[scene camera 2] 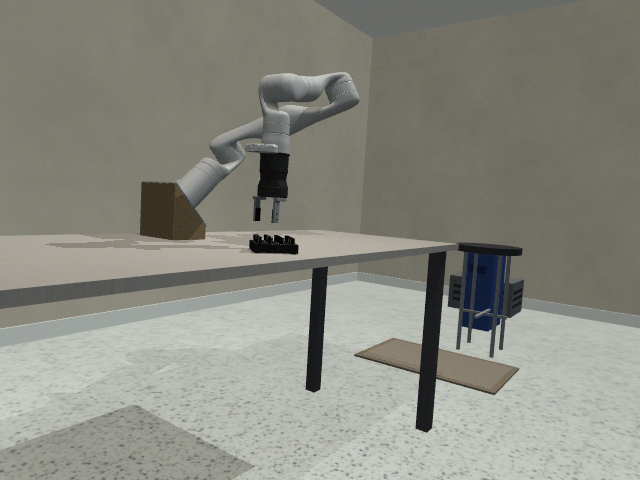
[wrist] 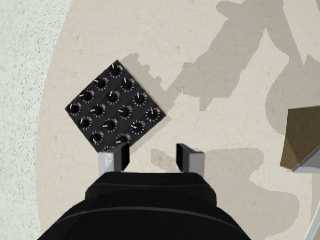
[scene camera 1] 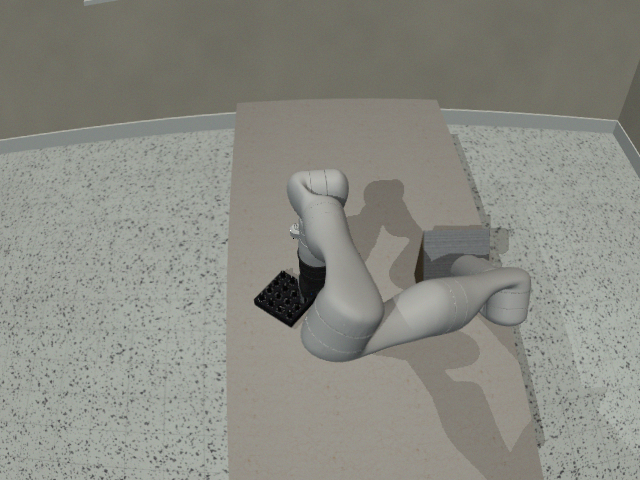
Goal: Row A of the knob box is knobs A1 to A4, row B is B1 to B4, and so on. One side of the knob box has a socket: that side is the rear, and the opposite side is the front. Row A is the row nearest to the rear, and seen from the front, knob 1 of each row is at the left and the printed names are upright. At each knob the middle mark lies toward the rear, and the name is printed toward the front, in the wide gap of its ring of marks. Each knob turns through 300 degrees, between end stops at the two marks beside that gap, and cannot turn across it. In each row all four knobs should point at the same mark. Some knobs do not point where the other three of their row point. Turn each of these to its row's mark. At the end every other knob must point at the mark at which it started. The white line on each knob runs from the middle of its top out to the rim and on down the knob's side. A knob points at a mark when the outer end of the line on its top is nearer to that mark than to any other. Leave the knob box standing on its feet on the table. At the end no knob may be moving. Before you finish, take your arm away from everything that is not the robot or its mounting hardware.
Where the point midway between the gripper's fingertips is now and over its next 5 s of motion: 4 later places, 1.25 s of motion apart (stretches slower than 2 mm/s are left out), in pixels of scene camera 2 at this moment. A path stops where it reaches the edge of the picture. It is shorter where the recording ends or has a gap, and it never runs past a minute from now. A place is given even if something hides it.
The gripper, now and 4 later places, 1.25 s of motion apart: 265, 221; 261, 220; 268, 218; 280, 217; 287, 217
